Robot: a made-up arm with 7 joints.
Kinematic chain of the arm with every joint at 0, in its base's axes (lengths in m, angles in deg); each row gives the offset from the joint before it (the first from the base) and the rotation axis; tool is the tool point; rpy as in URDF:
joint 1: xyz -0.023 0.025 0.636 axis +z
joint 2: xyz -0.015 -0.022 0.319 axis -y
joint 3: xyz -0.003 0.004 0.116 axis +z
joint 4: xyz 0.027 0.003 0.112 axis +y
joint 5: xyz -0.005 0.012 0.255 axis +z
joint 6: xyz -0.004 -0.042 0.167 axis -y
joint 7: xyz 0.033 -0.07 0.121 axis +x
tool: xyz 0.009 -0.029 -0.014 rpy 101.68 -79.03 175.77
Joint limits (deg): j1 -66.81..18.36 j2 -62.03..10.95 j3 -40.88..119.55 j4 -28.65..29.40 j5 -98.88..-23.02 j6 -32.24..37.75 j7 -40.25..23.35
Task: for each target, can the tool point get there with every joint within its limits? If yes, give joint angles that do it. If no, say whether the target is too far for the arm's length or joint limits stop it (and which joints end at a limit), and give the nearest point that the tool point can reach.
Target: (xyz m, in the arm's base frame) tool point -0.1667 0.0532 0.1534
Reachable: no: joint limits stop it (at a limit: joint 1, joint 2, joint 3, joint 4, joint 6) | nearest point -0.0166 -0.6397 1.0296 | short by 1.127 m
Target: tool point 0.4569 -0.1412 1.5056
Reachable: yes | joints 4.34 -45.52 48.80 -10.98 -46.39 18.87 15.53
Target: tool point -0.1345 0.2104 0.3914
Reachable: no: joint limits stop it (at a limit: joint 1, joint 2, joint 4, joint 5, joint 6, joint 7) | nearest point 0.5857 0.3489 1.0066 | short by 0.957 m
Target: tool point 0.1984 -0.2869 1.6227
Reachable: yes | joints -45.35 -33.08 43.85 6.51 -75.59 25.73 8.20
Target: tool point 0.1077 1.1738 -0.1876
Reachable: no: too far | nearest point 0.5624 0.4345 1.0359 | short by 1.500 m
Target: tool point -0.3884 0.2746 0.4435
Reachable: no: joint limits stop it (at a limit: joint 2, joint 4, joint 5, joint 6) | nearest point -0.4050 0.2859 1.4584 | short by 1.015 m
